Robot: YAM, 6 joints.
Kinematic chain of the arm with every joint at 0, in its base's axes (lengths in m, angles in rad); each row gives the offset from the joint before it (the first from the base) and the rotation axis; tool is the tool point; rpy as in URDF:
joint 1: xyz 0 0 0.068 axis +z
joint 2: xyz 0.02 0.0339 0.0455 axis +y
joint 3: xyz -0.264 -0.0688 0 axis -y
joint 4: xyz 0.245 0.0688 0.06 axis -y
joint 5: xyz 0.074 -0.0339 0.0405 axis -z
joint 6: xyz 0.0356 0 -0.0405 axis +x
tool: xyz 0 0 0 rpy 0 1.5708 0
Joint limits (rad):
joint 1: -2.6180..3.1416
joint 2: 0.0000..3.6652
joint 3: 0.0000..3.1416
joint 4: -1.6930..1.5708
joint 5: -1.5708..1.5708
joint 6: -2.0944..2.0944
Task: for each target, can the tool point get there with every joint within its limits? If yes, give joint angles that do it. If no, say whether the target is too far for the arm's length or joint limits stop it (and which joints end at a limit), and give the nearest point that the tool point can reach.
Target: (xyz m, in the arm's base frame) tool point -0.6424 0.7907 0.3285
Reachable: no: too far | nearest point -0.3984 0.4904 0.2452 | short by 0.396 m
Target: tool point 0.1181 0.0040 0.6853
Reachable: yes | joints -0.1405 1.4587 2.6191 -0.5286 -0.6141 0.6702
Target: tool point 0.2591 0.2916 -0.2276
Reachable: yes | joints 0.9196 3.2661 1.9915 -0.5311 0.9701 1.6376
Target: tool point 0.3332 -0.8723 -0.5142
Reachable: no: too far | nearest point 0.1933 -0.5061 -0.2306 | short by 0.484 m
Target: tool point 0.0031 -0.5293 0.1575
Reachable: yes | joints -1.6044 2.4476 2.0518 -0.5905 -0.6255 -0.2458
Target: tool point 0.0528 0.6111 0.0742
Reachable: yes | joints 1.5382 3.0275 2.5069 0.5255 1.1721 -1.7536
